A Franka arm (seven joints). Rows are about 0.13 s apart.
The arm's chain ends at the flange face. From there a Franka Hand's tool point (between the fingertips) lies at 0.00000 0.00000 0.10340 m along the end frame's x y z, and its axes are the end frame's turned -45 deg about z.
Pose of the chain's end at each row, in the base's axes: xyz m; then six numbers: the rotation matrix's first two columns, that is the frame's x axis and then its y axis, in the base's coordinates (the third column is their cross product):
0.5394 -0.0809 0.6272 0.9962 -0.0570 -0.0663 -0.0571 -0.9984 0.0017
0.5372 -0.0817 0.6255 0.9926 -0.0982 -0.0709 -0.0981 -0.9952 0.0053
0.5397 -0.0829 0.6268 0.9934 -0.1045 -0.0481 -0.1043 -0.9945 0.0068
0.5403 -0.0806 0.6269 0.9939 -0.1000 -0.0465 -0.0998 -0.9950 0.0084
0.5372 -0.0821 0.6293 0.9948 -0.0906 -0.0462 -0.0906 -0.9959 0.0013
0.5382 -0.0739 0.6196 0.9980 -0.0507 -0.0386 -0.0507 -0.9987 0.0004
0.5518 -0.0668 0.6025 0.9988 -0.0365 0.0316 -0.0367 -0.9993 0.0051
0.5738 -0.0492 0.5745 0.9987 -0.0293 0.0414 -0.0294 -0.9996 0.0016
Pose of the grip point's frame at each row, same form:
0.5325 -0.0807 0.5240 0.7448 0.6657 -0.0481 0.6640 -0.7463 -0.0457
0.5299 -0.0815 0.5224 0.7712 0.6343 -0.0539 0.6325 -0.7732 -0.0464
0.5347 -0.0831 0.5235 0.7762 0.6293 -0.0388 0.6287 -0.7771 -0.0292
0.5354 -0.0810 0.5236 0.7734 0.6329 -0.0388 0.6322 -0.7743 -0.0269
0.5324 -0.0818 0.5260 0.7675 0.6401 -0.0336 0.6394 -0.7683 -0.0317
0.5342 -0.0737 0.5163 0.7415 0.6703 -0.0276 0.6698 -0.7420 -0.0270
0.5550 -0.0674 0.4992 0.7322 0.6808 0.0187 0.6803 -0.7324 0.0260
0.5781 -0.0495 0.4712 0.7270 0.6861 0.0281 0.6854 -0.7275 0.0304

